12 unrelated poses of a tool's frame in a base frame.
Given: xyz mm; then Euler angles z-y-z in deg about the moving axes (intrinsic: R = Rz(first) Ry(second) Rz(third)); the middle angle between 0 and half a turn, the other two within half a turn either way.
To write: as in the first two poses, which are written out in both.
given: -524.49 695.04 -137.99 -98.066 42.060 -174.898
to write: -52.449 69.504 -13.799 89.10 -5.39 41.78
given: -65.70 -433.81 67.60 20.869 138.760 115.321
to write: -6.570 -43.381 6.760 -91.56 38.02 -162.66
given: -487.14 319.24 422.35 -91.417 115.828 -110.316
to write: -48.714 31.924 42.235 160.30 -1.28 115.83
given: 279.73 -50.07 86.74 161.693 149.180 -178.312
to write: 27.973 -5.007 8.674 -157.24 -29.10 -169.39
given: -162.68 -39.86 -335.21 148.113 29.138 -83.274
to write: -16.268 -3.986 -33.521 61.26 -24.42 -16.41
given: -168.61 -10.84 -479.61 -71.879 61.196 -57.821
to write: -16.861 -1.084 -47.961 -138.86 15.82 59.95
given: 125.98 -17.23 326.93 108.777 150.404 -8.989
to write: 12.598 -1.723 32.693 64.54 -9.15 -151.73
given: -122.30 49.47 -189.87 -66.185 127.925 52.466
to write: -12.230 4.947 -18.987 -52.71 18.57 130.42
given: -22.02 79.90 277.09 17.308 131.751 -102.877
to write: -2.202 7.990 27.709 52.04 45.42 -161.57
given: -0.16 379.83 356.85 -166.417 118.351 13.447
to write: -0.016 37.983 35.685 -13.52 -58.81 156.48
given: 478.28 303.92 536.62 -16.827 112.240 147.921
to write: 47.828 30.392 53.662 6.55 62.37 144.70
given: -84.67 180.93 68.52 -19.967 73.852 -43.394
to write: -8.467 18.093 6.852 -95.96 64.53 49.71
